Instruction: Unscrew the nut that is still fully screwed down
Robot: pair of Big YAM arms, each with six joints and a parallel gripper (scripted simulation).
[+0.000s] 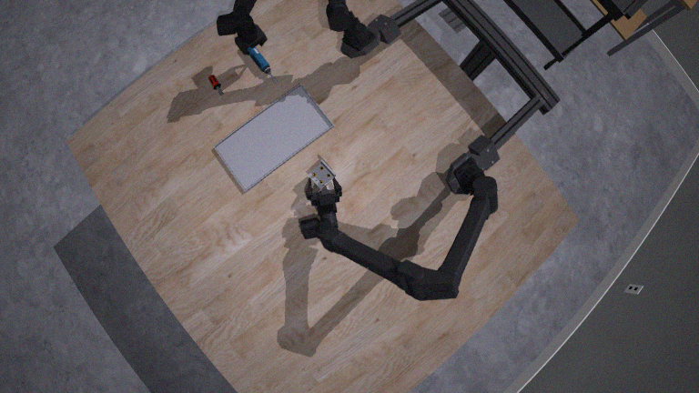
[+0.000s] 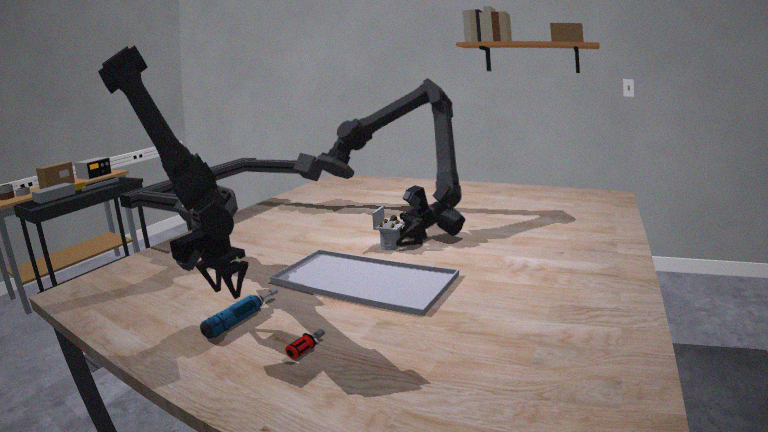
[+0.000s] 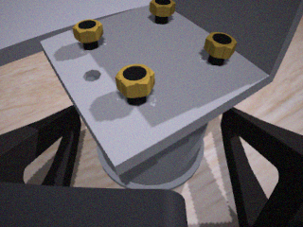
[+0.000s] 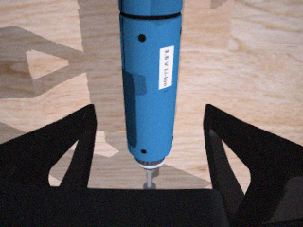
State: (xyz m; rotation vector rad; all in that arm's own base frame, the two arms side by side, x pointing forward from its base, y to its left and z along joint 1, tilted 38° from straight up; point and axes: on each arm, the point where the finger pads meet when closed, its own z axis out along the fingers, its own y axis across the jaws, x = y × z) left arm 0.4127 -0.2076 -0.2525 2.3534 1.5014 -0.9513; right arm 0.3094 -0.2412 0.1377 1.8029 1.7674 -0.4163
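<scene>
My left hand is 1 cm below the joint module. Also, from my left hand: shallow grey tray (5 cm ahead, 24 cm to the right, 2 cm below); then grey bracket plate (5 cm above); then nut (1 cm ahead, 2 cm to the left, 5 cm above).
</scene>
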